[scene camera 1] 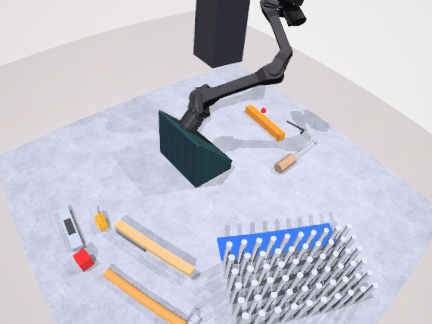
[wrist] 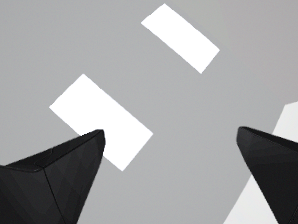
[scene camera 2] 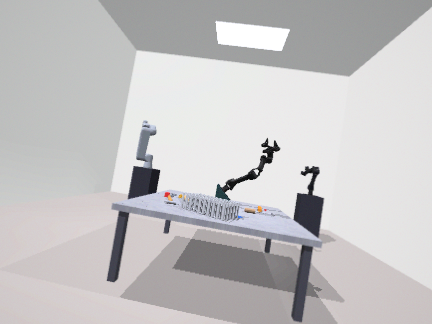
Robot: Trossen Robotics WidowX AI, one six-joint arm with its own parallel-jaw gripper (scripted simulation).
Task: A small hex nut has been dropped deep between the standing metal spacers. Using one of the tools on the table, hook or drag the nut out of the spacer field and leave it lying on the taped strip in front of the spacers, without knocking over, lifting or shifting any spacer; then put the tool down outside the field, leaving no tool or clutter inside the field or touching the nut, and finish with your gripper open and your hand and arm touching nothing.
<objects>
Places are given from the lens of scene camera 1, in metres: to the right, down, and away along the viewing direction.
blue strip (scene camera 1: 251, 238): 0.10, 0.23, 0.95
</objects>
